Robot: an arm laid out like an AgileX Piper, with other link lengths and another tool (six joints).
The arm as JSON. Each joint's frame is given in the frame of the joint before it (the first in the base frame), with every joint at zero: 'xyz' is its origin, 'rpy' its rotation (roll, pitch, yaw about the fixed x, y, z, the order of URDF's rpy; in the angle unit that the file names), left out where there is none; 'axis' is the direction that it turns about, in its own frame. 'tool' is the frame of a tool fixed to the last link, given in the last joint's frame.
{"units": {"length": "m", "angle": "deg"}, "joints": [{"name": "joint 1", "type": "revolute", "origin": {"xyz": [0.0, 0.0, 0.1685]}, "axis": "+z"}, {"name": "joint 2", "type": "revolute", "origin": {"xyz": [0.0, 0.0, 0.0]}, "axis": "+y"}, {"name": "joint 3", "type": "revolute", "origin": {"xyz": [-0.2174, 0.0, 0.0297]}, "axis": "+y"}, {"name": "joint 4", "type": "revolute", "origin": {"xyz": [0.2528, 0.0, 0.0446]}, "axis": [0.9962, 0.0, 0.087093]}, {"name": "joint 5", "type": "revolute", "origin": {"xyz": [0.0, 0.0, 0.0]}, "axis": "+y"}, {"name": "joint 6", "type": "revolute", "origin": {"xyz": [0.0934, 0.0, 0.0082]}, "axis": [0.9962, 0.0, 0.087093]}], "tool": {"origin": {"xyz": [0.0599, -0.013, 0.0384], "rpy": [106.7, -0.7, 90.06]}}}
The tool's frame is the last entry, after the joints.
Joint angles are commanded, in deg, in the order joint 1, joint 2, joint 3, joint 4, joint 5, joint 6. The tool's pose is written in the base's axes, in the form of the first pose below.
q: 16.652 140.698 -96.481 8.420 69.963 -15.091
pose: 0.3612 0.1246 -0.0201 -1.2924 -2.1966 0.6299
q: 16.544 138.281 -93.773 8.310 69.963 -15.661
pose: 0.3551 0.1222 -0.0133 -1.2809 -2.2000 0.6346
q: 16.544 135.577 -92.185 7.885 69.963 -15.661
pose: 0.3553 0.1212 -0.0011 -1.2879 -2.2200 0.6260
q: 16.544 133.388 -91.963 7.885 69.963 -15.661
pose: 0.3601 0.1226 0.0125 -1.3023 -2.2468 0.5973
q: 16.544 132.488 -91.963 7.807 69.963 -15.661
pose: 0.3625 0.1231 0.0185 -1.3086 -2.2598 0.5854
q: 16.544 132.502 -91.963 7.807 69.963 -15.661
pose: 0.3624 0.1231 0.0184 -1.3085 -2.2597 0.5856
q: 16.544 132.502 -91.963 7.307 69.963 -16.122
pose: 0.3627 0.1222 0.0183 -1.2985 -2.2715 0.5942
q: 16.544 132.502 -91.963 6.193 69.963 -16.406
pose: 0.3633 0.1199 0.0181 -1.2906 -2.2874 0.6141
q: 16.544 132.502 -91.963 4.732 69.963 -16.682
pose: 0.3641 0.1167 0.0179 -1.2818 -2.3068 0.6403
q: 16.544 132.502 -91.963 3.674 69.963 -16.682
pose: 0.3647 0.1143 0.0178 -1.2793 -2.3181 0.6596
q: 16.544 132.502 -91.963 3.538 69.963 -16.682
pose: 0.3648 0.1140 0.0178 -1.2789 -2.3195 0.6620
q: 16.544 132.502 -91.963 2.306 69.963 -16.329
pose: 0.3656 0.1110 0.0177 -1.2831 -2.3279 0.6846
